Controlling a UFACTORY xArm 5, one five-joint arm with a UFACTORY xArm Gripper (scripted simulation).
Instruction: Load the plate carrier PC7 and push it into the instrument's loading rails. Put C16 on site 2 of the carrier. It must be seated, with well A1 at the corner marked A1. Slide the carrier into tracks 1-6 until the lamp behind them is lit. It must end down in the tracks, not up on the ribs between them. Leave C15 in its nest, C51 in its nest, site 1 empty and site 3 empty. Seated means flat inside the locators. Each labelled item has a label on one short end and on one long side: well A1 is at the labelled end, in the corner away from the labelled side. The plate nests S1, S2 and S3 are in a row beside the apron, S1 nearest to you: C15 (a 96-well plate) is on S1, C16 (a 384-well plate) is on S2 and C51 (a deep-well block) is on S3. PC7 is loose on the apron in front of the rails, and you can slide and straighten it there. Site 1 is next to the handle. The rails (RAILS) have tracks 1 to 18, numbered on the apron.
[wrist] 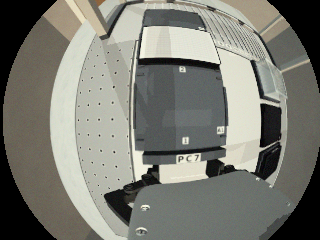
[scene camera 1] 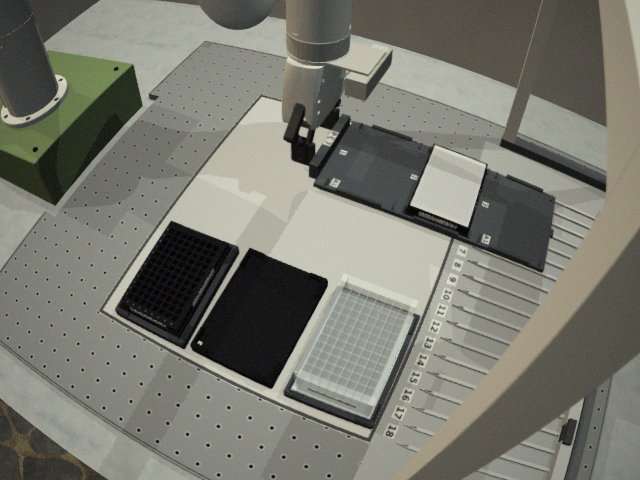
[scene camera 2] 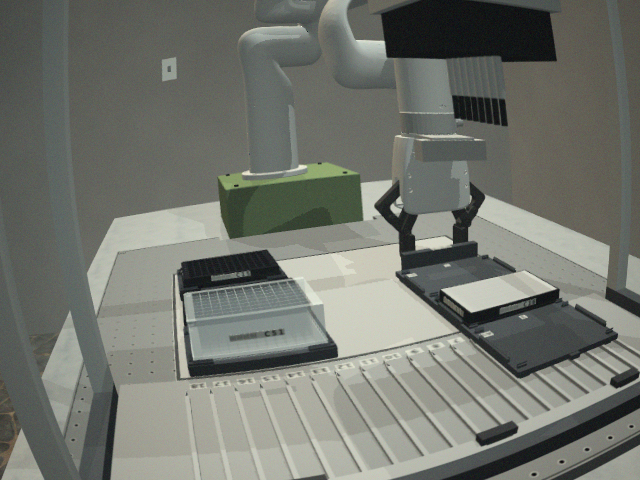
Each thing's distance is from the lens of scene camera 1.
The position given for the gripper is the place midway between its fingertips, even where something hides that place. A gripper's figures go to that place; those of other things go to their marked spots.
gripper [scene camera 1: 315,144]: 0.74 m
black plate C15 [scene camera 1: 146,304]: 0.60 m
dark carrier PC7 [scene camera 1: 379,168]: 0.71 m
nest S2 [scene camera 1: 258,319]: 0.58 m
The marked spots on the dark carrier PC7 and the black plate C15 are 0.35 m apart.
